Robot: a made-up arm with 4 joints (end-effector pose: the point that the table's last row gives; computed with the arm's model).
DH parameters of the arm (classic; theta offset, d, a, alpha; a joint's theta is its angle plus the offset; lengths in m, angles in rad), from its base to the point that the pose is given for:
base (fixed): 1.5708 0.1 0 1.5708
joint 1: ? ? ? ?
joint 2: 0 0.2 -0.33 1.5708
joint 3: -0.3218 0 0.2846 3.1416
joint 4: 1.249 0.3 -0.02 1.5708
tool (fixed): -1.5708 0.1 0 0
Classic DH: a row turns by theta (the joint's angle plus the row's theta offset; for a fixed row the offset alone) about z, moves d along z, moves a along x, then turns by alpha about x.
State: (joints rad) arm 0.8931 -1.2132 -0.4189 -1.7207
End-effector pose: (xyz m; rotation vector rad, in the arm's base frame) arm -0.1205 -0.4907 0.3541 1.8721 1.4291 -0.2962
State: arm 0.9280 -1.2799 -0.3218 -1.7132
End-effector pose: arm -0.0958 -0.5249 0.3292 1.9321 1.5272 -0.3603
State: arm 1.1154 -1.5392 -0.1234 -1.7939
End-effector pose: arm -0.0224 -0.6127 0.2053 2.0572 1.9477 -0.5549
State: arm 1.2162 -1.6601 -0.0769 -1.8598
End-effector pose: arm 0.0089 -0.6342 0.1396 2.0524 2.1604 -0.6290
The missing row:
joint 1: 1.5708 0.09 0.3 -1.5708
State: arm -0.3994 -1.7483 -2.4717 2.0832
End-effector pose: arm -0.4800 0.0920 0.8286 0.9547 0.8986 -1.6180
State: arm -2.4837 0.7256 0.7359 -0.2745
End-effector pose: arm -0.1124 0.3708 0.2904 -1.4032 0.1390 0.7806
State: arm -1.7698 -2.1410 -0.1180 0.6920
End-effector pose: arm 0.2612 0.5398 0.0117 -1.3368 2.2576 -1.1750
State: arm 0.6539 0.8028 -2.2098 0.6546
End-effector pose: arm 0.3520 0.2328 -0.1879 -2.0681 0.1839 -0.9650
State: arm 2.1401 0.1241 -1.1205 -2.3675
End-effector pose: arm -0.1730 0.0234 0.0925 -2.8909 0.1632 0.0781
